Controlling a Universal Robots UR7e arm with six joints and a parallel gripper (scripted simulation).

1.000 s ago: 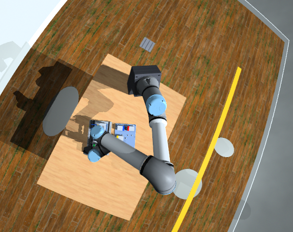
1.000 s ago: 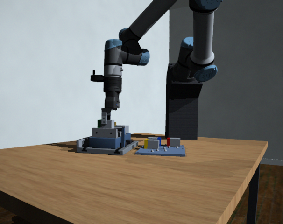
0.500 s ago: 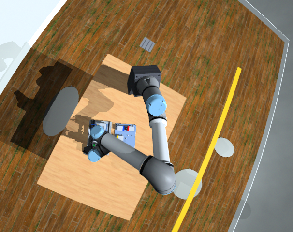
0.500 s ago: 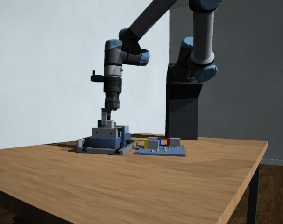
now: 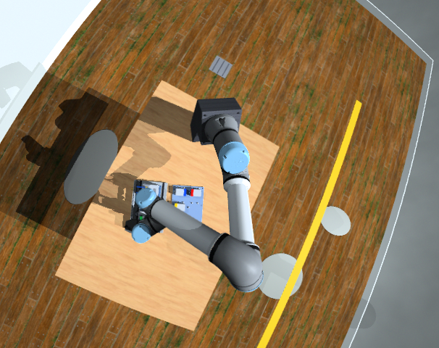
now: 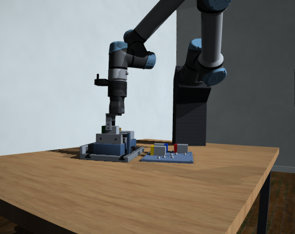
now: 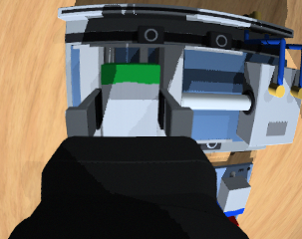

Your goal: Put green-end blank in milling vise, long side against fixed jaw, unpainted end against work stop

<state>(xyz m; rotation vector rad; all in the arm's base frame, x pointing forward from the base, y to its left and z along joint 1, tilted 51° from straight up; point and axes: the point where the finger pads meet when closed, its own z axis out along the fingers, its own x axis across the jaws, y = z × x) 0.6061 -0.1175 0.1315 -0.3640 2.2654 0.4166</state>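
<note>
My gripper is now 2 cm above the green-ended blank. From my hand the other things lie so: blue plate (19 cm behind, 15 cm to the left, 12 cm below); then yellow-ended blank (16 cm behind, 12 cm to the left, 10 cm below); then blue-ended blank (24 cm behind, 10 cm below, 7 cm to the left).
</note>
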